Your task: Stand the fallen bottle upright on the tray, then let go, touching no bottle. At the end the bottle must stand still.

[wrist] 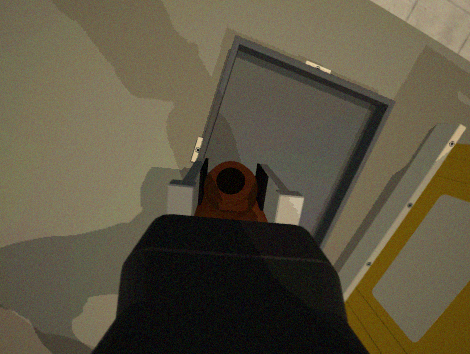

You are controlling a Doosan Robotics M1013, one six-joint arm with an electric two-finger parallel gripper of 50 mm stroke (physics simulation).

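Places are measured from the arm's base along level axes (x ahead, y left, z up), in centimetres.
Where they show: gripper, fingertip midpoint: [231,175].
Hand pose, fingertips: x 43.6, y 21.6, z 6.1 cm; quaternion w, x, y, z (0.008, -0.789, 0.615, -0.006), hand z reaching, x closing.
Observation:
After its pixels a point has its place.
A brown-orange bottle [231,202] {x 43.0, y 21.5, z 10.0 cm} is between the fingers at the lower middle of the wrist view. Its round dark mouth faces the camera, its neck is gripped from both sides, and its lower body is hidden by the gripper housing. My gripper [231,175] {x 43.6, y 21.6, z 6.0 cm} is shut on the bottle, a black pad against each side. The grey tray [300,120] {x 50.3, y 14.9, z -5.2 cm} with a raised rim lies below and beyond the bottle; its near part is hidden. Whether the bottle's base touches the tray cannot be seen.
Small cream tabs with screws [318,67] {x 56.1, y 15.7, z -4.2 cm} sit at the tray's rim. A pale rail with screws [410,205] {x 45.7, y -2.0, z -2.6 cm} runs along a yellow panel [452,175] {x 50.7, y -3.1, z -1.0 cm} with a grey inset on the right. Tiled floor shows past the table edge at the top right. Shadows fall across the left.

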